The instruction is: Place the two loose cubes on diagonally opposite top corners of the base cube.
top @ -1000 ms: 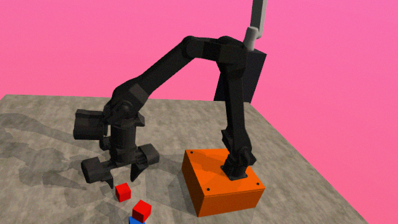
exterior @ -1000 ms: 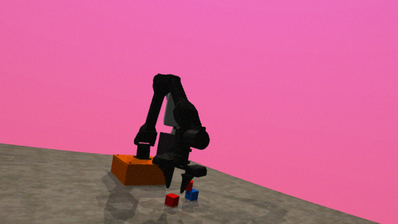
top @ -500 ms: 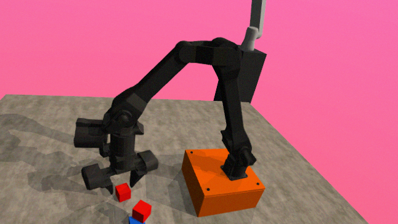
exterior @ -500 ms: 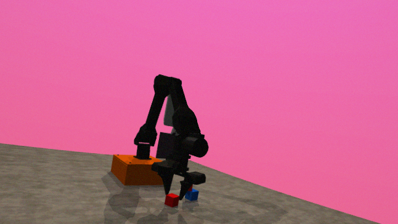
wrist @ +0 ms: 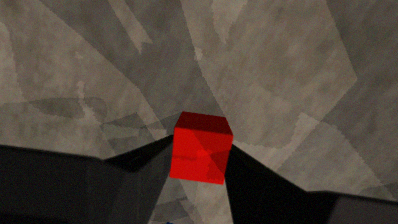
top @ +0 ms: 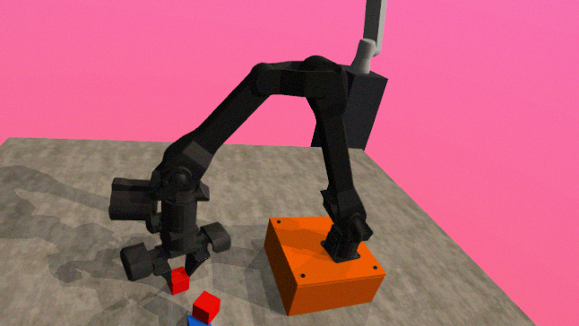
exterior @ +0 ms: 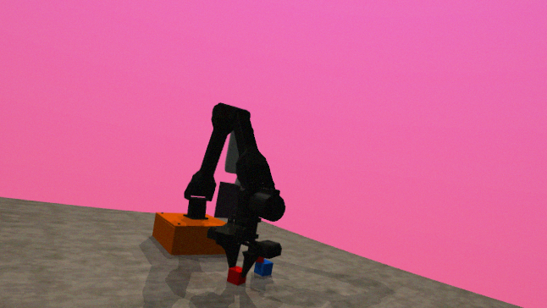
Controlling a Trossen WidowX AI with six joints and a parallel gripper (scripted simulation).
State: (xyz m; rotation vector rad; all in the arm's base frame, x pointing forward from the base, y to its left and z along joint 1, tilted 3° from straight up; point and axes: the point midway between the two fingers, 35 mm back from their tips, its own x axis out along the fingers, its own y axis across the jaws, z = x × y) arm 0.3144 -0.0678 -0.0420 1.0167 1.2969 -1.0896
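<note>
Now: gripper tip 2 cm past the blue cube and 11 cm to the right of it.
</note>
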